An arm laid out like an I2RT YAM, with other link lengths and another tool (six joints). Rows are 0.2 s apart.
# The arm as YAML. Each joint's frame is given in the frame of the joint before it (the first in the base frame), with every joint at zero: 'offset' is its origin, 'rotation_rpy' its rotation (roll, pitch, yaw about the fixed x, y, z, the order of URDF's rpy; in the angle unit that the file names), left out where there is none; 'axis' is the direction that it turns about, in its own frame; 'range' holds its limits. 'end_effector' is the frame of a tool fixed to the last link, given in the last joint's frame.
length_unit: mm
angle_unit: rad
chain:
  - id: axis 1
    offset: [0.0, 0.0, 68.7]
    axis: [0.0, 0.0, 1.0]
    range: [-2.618, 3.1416]
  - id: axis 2
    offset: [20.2, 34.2, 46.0]
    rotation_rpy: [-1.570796, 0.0, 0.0]
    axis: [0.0, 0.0, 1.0]
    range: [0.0, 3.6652]
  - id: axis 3
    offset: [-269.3, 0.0, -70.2]
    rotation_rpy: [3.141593, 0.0, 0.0]
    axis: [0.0, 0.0, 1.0]
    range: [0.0, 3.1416]
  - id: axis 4
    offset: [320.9, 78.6, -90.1]
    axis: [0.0, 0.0, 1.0]
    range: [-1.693, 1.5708]
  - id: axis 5
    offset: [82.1, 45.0, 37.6]
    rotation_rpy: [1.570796, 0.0, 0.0]
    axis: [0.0, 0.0, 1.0]
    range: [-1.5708, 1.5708]
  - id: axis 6
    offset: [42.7, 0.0, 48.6]
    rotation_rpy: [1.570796, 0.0, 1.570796]
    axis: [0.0, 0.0, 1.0]
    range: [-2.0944, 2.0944]
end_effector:
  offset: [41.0, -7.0, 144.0]
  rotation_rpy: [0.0, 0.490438, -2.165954]
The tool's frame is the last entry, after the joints.
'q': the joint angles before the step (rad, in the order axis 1, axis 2, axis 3, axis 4, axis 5, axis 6). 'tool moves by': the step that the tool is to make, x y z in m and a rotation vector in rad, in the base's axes. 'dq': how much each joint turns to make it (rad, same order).
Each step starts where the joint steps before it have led.
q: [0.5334 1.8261 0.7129 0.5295 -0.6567 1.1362]
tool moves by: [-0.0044 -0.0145 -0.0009 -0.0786 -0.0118 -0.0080]
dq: [-0.0007 -0.0614 -0.0152 -0.1169 0.0487 -0.0692]
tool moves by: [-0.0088 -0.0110 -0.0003 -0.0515 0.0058 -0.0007]
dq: [0.0015 -0.0530 -0.0204 -0.0846 0.0277 -0.0372]
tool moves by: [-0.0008 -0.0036 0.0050 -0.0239 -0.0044 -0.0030]
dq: [0.0021 -0.0306 0.0021 -0.0500 0.0188 -0.0165]
